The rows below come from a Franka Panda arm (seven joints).
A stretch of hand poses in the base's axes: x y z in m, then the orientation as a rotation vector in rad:
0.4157, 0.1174, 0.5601, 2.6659, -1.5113, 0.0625
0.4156, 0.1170, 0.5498, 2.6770, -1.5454, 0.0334
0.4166, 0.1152, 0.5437, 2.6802, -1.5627, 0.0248
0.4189, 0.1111, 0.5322, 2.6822, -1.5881, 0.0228
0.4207, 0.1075, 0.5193, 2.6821, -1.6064, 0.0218
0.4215, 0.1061, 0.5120, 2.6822, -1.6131, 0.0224
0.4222, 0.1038, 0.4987, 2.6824, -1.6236, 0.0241
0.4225, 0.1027, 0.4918, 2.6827, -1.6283, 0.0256
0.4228, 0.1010, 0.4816, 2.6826, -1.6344, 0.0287
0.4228, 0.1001, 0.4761, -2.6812, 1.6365, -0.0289
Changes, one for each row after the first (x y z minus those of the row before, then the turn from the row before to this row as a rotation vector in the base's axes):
-0.0001, -0.0004, -0.0103, 0.0321, 0.0031, -0.0158
0.0010, -0.0018, -0.0061, 0.0126, -0.0011, -0.0086
0.0023, -0.0041, -0.0115, 0.0132, -0.0064, -0.0133
0.0018, -0.0036, -0.0129, 0.0083, -0.0043, -0.0100
0.0008, -0.0014, -0.0073, 0.0029, -0.0022, -0.0036
0.0007, -0.0023, -0.0133, 0.0043, -0.0038, -0.0056
0.0003, -0.0011, -0.0069, 0.0018, -0.0022, -0.0024
0.0003, -0.0017, -0.0102, 0.0017, -0.0033, -0.0033
0.0000, -0.0009, -0.0055, 0.0004, -0.0004, -0.0016

